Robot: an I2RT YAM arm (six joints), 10 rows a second.
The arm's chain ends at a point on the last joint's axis. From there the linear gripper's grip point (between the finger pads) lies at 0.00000 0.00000 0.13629 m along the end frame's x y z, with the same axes.
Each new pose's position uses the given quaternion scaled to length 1; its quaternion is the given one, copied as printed.
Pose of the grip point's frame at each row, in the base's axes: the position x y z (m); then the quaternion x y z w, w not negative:
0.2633, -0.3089, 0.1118, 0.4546, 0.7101, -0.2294, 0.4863
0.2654, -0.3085, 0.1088, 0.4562, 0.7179, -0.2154, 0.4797
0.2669, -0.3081, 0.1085, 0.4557, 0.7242, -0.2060, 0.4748
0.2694, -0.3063, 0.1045, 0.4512, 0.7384, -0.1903, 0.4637
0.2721, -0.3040, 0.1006, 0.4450, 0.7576, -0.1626, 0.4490
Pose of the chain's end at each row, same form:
0.1976, -0.2042, 0.1693, 0.4546, 0.7101, -0.2294, 0.4863
0.1983, -0.2067, 0.1697, 0.4562, 0.7179, -0.2154, 0.4797
0.1988, -0.2085, 0.1718, 0.4557, 0.7242, -0.2060, 0.4748
0.1995, -0.2110, 0.1723, 0.4512, 0.7384, -0.1903, 0.4637
0.1991, -0.2160, 0.1747, 0.4450, 0.7576, -0.1626, 0.4490

